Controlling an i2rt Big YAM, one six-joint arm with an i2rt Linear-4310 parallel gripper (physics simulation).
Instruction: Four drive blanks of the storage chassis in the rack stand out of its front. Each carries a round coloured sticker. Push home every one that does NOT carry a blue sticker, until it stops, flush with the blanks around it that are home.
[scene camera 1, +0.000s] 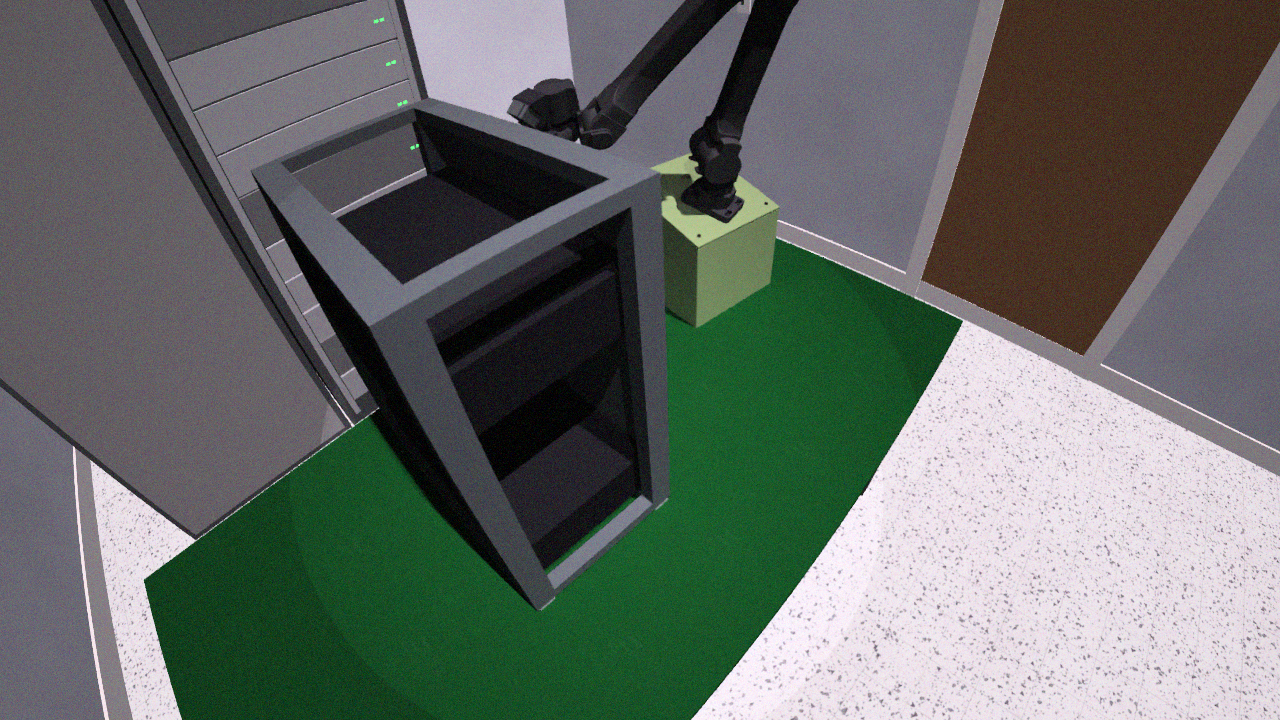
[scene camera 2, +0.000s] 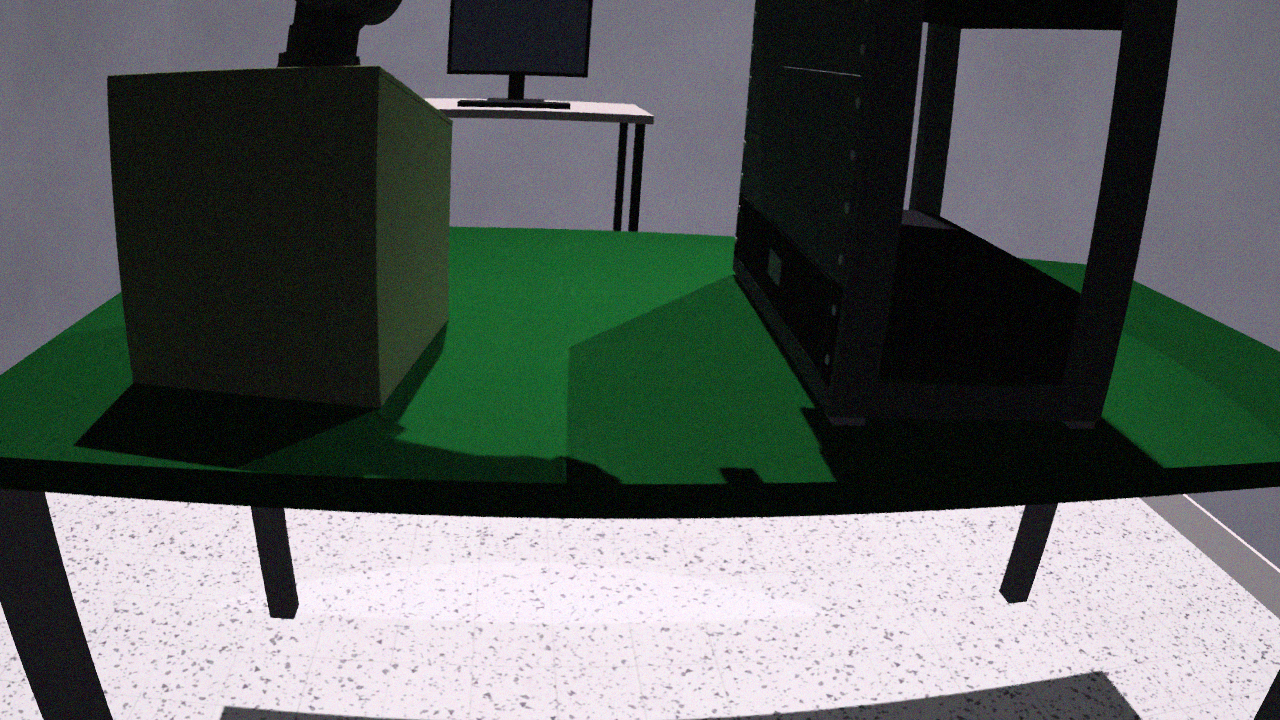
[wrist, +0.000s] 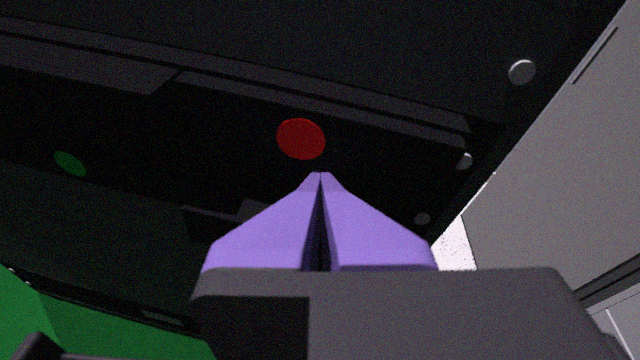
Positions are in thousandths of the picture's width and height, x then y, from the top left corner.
my gripper: wrist 501, 501; not seen in scene camera 1 (hidden by a rack); not seen in scene camera 2 (out of frame)
rack: scene camera 1 396, 434; scene camera 2 668, 401; wrist 762, 218
